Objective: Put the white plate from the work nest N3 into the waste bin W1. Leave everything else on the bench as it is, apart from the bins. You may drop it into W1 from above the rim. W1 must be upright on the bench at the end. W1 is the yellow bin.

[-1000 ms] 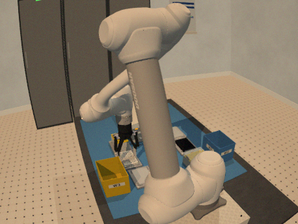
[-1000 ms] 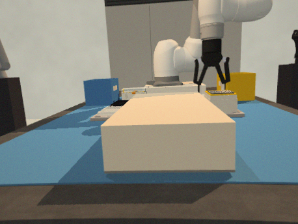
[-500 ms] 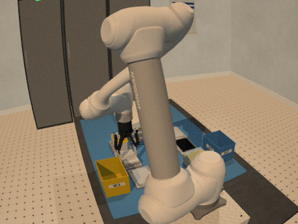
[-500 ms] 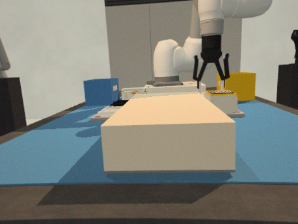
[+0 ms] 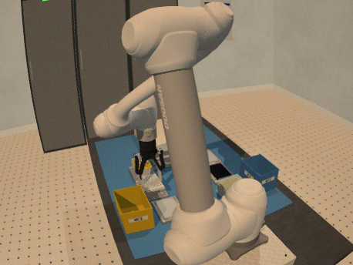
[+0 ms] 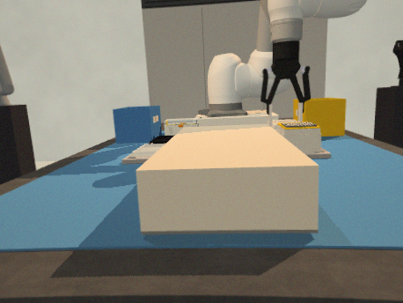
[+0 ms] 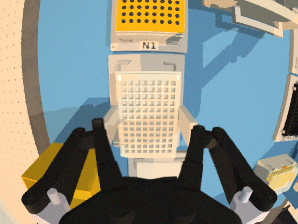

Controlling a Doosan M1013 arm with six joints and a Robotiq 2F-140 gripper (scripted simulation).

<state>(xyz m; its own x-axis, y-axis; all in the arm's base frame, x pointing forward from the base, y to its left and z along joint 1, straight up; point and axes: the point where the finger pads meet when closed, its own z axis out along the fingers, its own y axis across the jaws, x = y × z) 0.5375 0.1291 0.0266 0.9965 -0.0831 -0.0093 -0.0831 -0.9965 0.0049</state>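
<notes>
Now: the yellow bin W1 16 cm to the left of my hand, 16 cm behind it and 4 cm below it. Also, from my hand: white plate: 2 cm below; then flat tray: 17 cm behind, 6 cm below, 1 cm to the right; then yellow well plate: 16 cm ahead, 2 cm to the right, 2 cm below.
</notes>
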